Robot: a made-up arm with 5 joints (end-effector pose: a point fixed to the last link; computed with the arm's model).
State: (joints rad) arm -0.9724 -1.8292 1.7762 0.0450 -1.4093
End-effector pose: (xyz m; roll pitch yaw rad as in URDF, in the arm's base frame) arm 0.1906 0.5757 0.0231 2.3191 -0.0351 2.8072
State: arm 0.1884 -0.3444 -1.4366 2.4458 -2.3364
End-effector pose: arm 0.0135 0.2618 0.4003 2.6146 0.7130 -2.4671
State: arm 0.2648 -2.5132 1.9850 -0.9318 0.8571
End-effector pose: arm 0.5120 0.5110 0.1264 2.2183 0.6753 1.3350
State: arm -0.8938 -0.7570 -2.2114 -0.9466 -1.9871
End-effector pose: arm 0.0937 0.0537 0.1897 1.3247 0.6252 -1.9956
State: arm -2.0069 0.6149 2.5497 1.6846 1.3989
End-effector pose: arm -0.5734 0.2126 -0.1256 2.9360 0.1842 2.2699
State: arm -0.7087 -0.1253 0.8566 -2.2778 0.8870
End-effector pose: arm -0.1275 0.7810 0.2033 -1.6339 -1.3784 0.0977
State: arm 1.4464 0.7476 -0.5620 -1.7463 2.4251
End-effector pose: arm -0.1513 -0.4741 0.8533 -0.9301 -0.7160 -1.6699
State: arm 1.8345 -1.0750 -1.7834 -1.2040 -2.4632
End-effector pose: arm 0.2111 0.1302 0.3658 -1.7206 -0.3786 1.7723
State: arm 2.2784 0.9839 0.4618 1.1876 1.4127
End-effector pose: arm -0.6732 -0.4960 0.5766 2.6260 0.2316 -2.5903
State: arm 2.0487 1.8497 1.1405 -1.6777 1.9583
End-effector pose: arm -0.5161 0.0501 1.0443 0.6375 -0.4472 2.6639
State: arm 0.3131 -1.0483 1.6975 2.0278 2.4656
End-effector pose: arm 0.1880 0.3326 0.6250 -2.3443 0.1074 0.5114
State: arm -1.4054 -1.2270 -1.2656 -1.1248 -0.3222
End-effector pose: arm 0.2705 -0.0234 0.0155 1.1148 -0.8160 2.4595
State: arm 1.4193 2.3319 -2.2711 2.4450 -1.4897
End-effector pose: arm -0.3355 0.1034 0.4307 1.2958 -0.1267 -0.8338
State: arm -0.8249 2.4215 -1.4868 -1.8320 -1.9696
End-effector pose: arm -0.4048 0.1245 0.0482 2.0408 -0.7635 1.1113
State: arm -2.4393 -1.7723 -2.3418 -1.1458 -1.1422
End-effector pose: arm 0.1177 -0.0303 0.1336 2.7134 0.5497 2.8349
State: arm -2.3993 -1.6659 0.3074 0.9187 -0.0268
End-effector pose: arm 0.2924 -0.5948 -0.4146 -1.5061 0.4007 -1.6346
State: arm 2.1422 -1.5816 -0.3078 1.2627 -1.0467
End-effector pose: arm 0.1168 -0.3212 0.8842 0.0512 -0.5177 3.1250
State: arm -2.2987 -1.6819 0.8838 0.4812 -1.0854
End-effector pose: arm 0.1428 -0.3203 -0.5370 -2.1227 0.3503 -2.8150
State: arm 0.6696 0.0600 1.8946 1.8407 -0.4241
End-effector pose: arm -0.5533 -0.0230 0.5547 -0.7219 0.7397 -2.9829
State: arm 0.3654 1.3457 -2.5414 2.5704 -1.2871
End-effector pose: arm -0.3061 0.1633 0.3826 0.3377 -0.0575 -0.0133
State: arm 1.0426 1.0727 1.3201 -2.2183 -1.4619
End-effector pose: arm -0.3713 0.3370 0.6468 1.9682 0.2867 0.3357
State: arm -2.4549 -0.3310 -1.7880 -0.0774 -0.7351
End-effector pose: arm 0.1934 0.0755 0.0171 1.9809 -1.0895 2.7159
